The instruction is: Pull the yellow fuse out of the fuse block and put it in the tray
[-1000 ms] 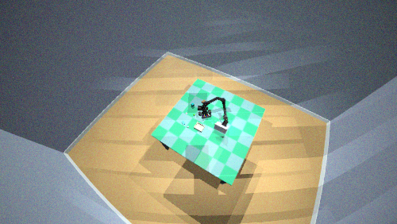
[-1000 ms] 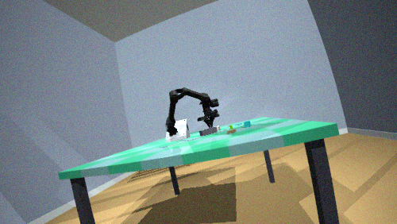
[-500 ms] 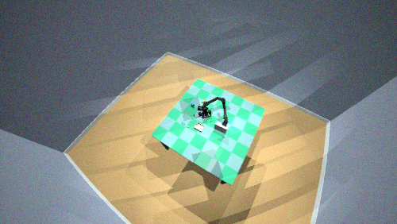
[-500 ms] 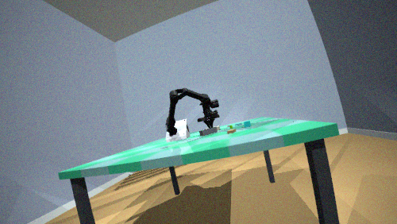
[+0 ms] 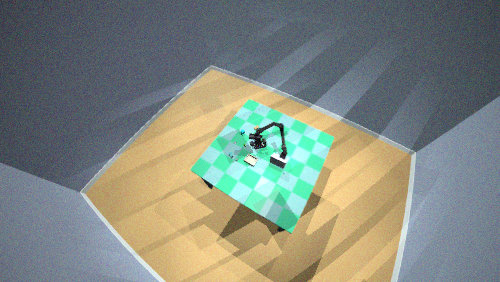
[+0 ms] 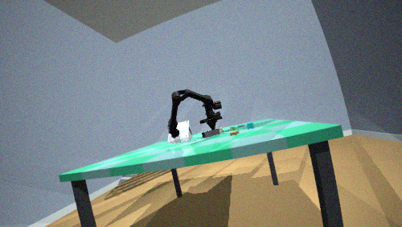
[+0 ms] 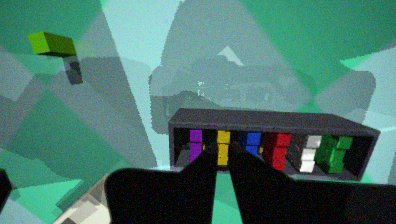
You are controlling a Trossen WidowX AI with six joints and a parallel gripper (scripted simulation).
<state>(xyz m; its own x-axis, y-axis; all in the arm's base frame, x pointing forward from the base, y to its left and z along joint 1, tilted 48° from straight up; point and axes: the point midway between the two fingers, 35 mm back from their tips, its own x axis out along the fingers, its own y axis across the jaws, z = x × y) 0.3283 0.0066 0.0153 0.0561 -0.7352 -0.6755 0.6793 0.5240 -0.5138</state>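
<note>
Right now the purple fuse is 1 cm to the left of my gripper tip, 1 cm below it and 1 cm ahead of it. The rest, counted from my gripper tip: yellow fuse 1 cm below; then tray 19 cm to the left, 3 cm below, 3 cm behind; then blue fuse 2 cm to the right, 1 cm below, 1 cm behind.
</note>
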